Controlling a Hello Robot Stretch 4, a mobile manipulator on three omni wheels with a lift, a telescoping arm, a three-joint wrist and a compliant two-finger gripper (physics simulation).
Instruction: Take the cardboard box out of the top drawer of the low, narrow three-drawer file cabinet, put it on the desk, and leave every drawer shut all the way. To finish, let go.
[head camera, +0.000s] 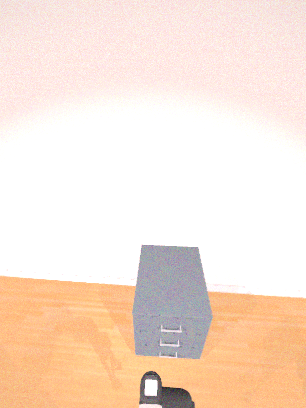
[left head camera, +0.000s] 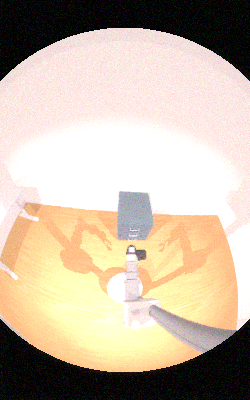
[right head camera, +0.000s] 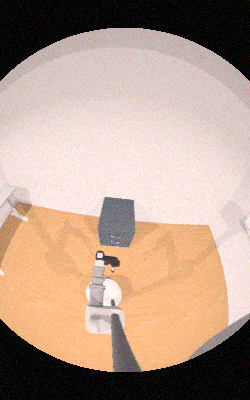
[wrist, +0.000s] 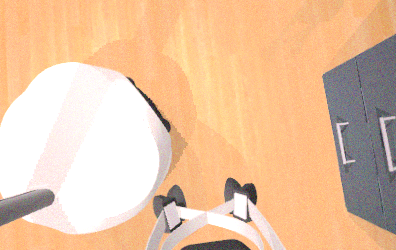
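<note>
Through the wrist view I see my gripper (wrist: 204, 195), and through the head camera there is a drawer (head camera: 140, 323).
</note>
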